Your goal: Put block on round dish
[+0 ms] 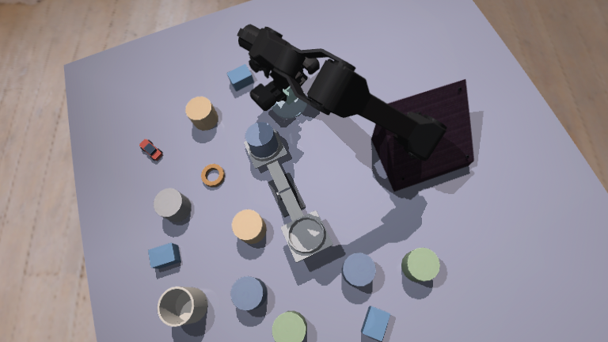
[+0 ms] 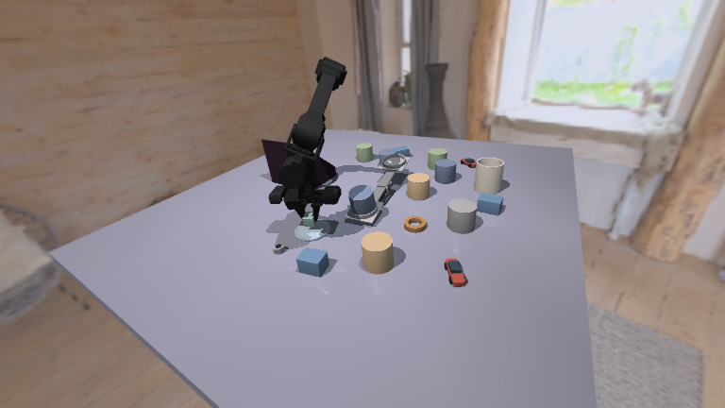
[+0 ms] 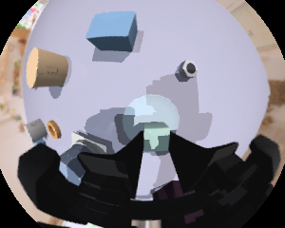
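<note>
My gripper tip is now 1 cm below the block. From my gripper tip the other things lie so: beam 25 cm to the left, 8 cm ahead, 1 cm above; then round dish 3 cm below; then nut 11 cm to the right, 2 cm below, 1 cm behind.
</note>
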